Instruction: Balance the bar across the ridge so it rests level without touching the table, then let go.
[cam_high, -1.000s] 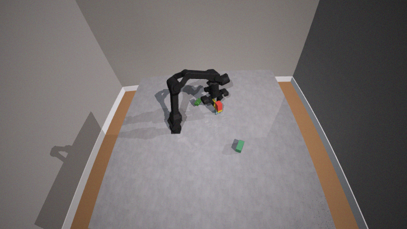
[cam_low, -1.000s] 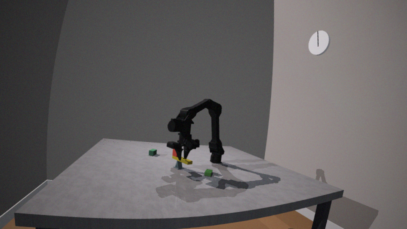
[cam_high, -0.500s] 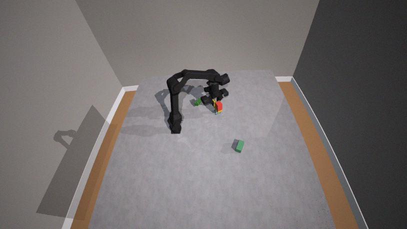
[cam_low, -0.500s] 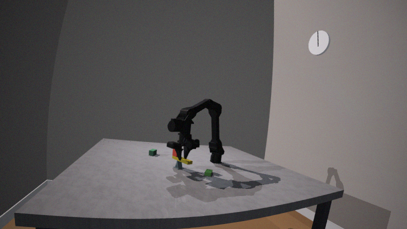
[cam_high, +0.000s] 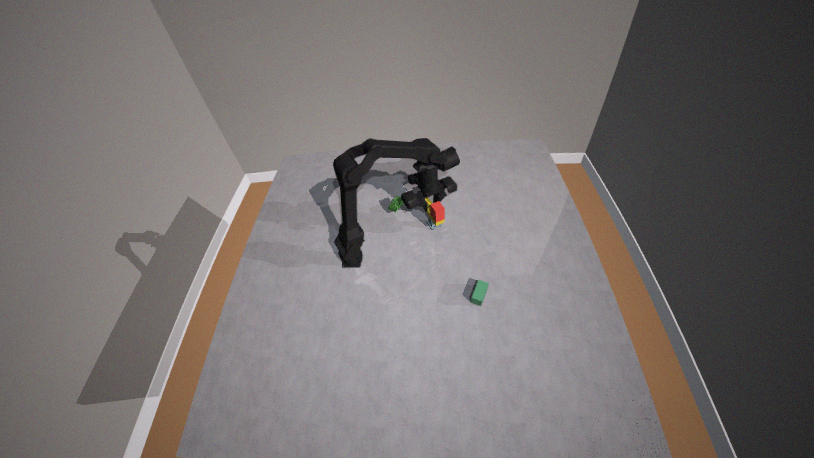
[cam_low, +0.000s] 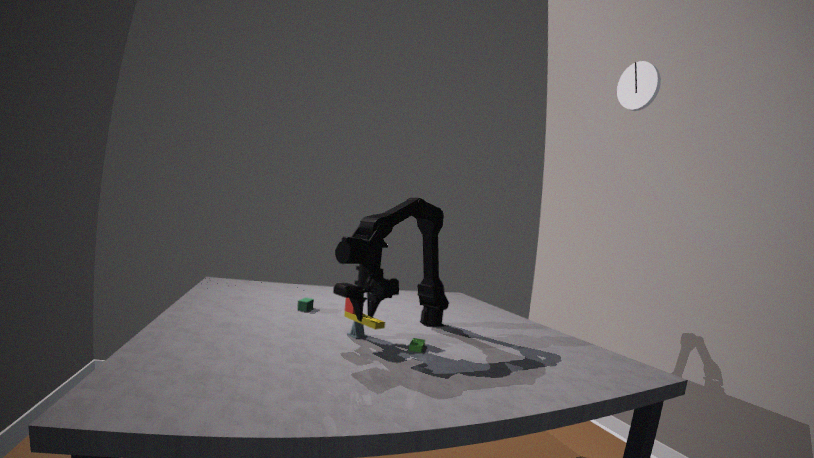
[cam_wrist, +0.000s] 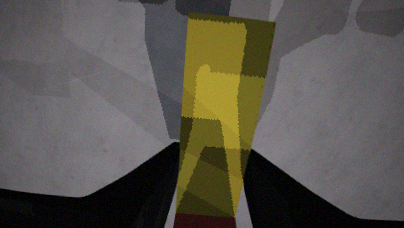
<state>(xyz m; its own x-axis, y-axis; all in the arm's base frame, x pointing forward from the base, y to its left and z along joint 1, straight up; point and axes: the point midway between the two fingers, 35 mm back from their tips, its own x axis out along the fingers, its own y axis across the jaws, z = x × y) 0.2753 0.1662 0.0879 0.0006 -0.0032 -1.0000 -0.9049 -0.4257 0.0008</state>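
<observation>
Right now my gripper tip is 1 cm short of the yellow bar, 3 cm to the left of it and 2 cm below it. From my gripper tip the other things lie so: bright green block: 13 cm behind, 8 cm to the left, 5 cm below; darker green block: 14 cm ahead, 32 cm to the right, 4 cm below.
</observation>
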